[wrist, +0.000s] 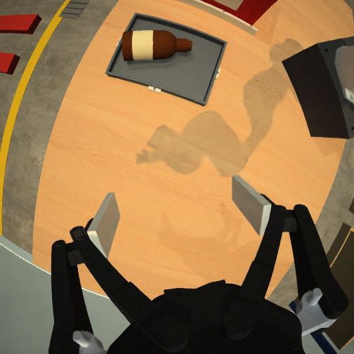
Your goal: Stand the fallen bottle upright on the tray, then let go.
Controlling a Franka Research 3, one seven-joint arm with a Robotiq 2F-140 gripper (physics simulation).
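A brown bottle (164, 45) with a cream label lies on its side on the grey tray (187, 85), in the upper part of the wrist view. Its neck points right and its base is at the tray's left side. The tray is shallow with a raised rim and small white clips on its edges. My gripper (174, 196) is open, its two pads wide apart, with nothing between them. It is over the wooden table, well apart from the bottle and the tray.
The wooden table (100, 150) carries shadows of the arm. A black box-like object (320, 92) stands at the right edge. A red object with a pale rail (220, 14) is behind the tray. Red bars (17, 23) and a yellow floor line (22, 90) are at the left.
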